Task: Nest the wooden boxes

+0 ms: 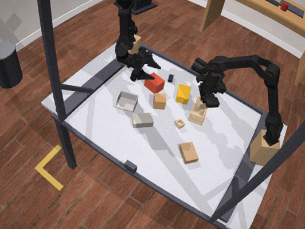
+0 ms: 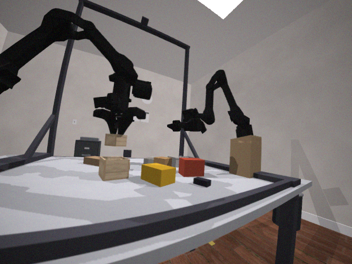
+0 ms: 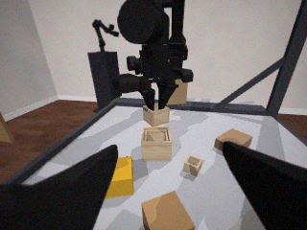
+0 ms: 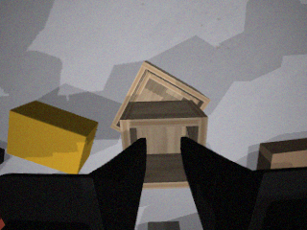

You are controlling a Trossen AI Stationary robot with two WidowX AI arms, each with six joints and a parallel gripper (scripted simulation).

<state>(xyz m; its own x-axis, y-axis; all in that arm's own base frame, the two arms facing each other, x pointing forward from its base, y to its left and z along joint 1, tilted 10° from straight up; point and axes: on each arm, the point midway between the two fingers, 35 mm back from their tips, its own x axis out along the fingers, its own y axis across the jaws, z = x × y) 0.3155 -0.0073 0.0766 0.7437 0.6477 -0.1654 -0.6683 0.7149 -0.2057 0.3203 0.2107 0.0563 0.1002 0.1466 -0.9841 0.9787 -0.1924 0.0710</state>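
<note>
My left hand is 20 mm short of the tan cube, 70 mm to the left of it and 180 mm above it. From my left hand the other things lie so: red block 100 mm ahead, 30 mm to the left, 180 mm below; grey block 120 mm behind, 90 mm to the right, 190 mm below; white tray 100 mm behind, 40 mm to the left, 180 mm below.
</note>
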